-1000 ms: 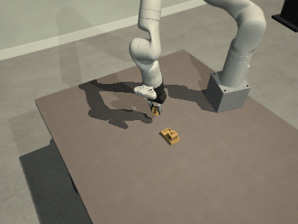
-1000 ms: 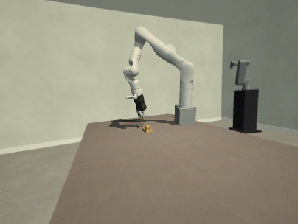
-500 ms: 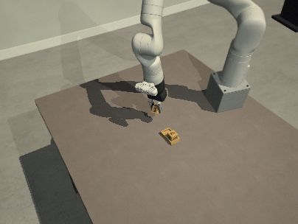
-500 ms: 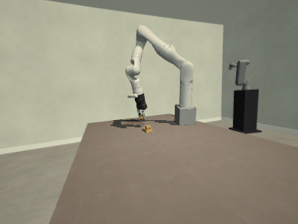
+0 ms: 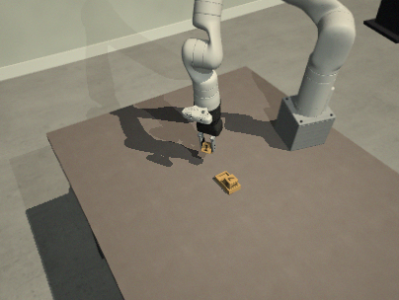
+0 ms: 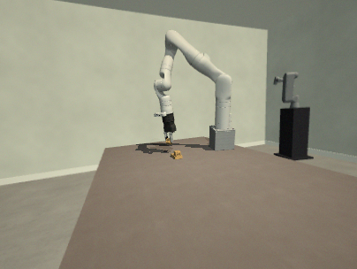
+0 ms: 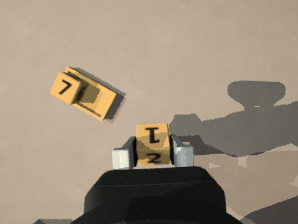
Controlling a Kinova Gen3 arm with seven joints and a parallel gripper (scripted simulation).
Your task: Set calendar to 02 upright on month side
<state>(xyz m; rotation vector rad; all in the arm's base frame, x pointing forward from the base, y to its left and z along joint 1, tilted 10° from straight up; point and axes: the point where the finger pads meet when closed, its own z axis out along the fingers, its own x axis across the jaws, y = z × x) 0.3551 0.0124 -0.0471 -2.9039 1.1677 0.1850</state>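
The tray is 100 mm to the left of my hand, 80 mm below it and 30 mm behind it. The rest, counted from my hand: orange cube (10 mm below).
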